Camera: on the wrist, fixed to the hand. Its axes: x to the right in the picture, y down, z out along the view.
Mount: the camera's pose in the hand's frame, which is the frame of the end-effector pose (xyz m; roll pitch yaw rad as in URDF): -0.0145 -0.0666 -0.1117 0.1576 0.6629 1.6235
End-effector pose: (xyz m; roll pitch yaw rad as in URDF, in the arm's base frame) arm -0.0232 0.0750 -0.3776 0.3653 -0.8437 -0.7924
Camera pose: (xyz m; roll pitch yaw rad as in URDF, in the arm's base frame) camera 0.0214 -0.0020 -0.4736 -0.7351 0.2282 0.5802
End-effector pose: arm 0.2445 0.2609 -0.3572 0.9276 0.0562 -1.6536
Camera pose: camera 0.2955 0.2780 -0.4765 0.1721 -0.2658 -0.0550
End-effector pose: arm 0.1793 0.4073 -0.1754 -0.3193 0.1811 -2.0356
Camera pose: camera 0.1047 0.4778 -0.2565 0.4989 0.9447 -0.1336
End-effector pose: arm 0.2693 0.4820 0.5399 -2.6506 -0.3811 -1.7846
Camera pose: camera 0.2883 0.5411 0.6551 -2.6243 -0.1443 2.8242
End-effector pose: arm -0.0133 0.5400 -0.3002 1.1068 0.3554 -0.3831
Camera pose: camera -0.0351 0.6243 -0.3979 0.4977 -0.4292 1.0662
